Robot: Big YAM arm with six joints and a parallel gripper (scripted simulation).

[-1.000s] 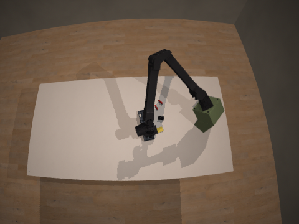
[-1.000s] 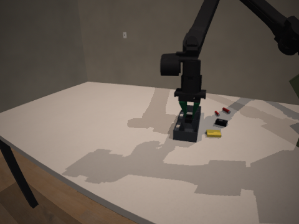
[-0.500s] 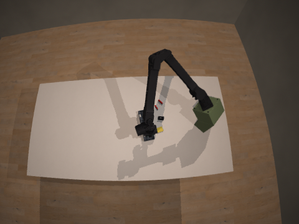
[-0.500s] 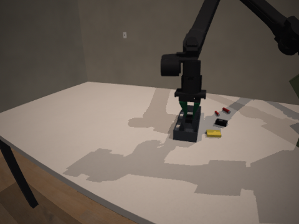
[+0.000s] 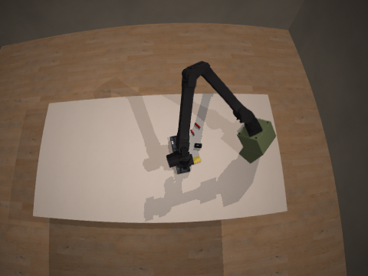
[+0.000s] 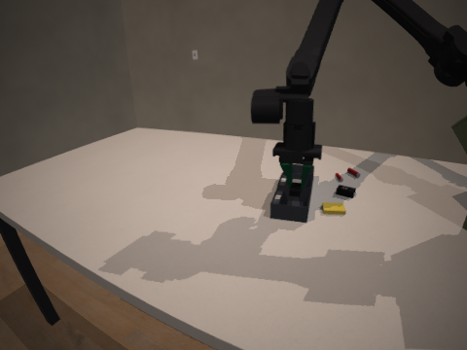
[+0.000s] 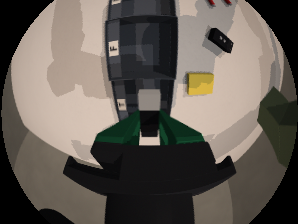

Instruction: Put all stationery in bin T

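Right now the yellow block is 9 cm behind my hand, 1 cm to the right of it and 6 cm below it. Round my hand: black item (1 cm to the right); three joined bins (8 cm to the right, 5 cm below).
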